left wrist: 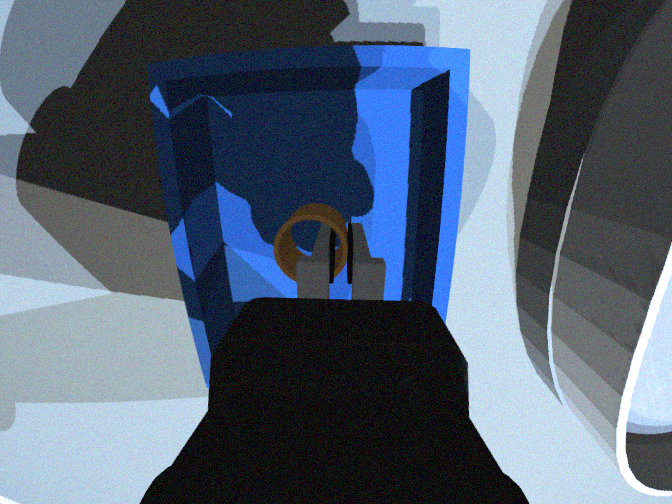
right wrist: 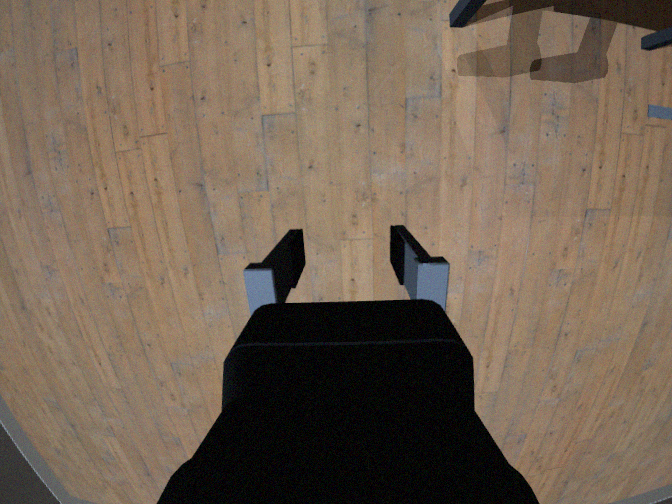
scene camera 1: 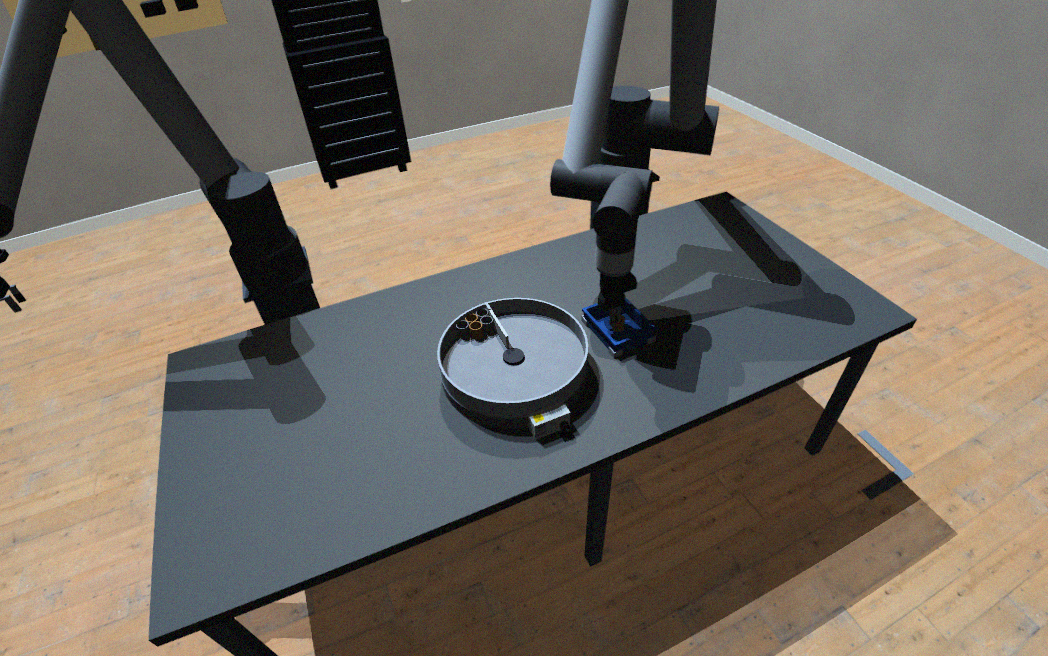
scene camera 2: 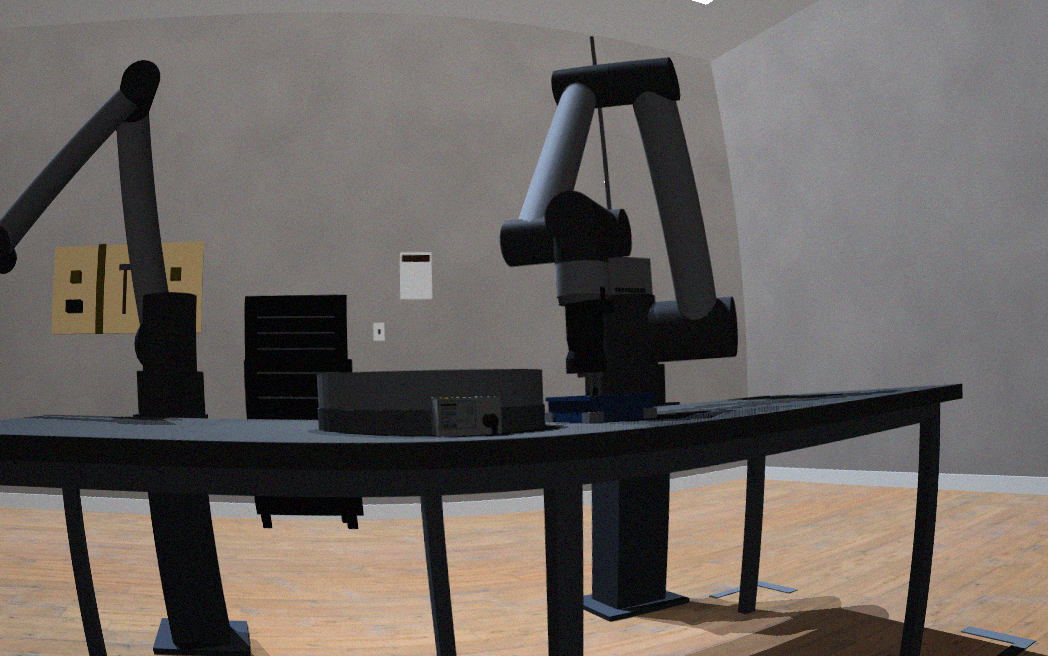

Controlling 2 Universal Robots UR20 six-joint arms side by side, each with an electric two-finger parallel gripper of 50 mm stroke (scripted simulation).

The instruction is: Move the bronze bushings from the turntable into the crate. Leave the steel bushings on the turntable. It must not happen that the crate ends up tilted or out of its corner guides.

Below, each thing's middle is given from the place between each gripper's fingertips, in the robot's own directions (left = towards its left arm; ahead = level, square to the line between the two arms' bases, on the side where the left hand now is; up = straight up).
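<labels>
I consider the blue crate (scene camera 2: 626,406): my left hand is 20 mm above it, and 20 mm to the right of it.
</labels>
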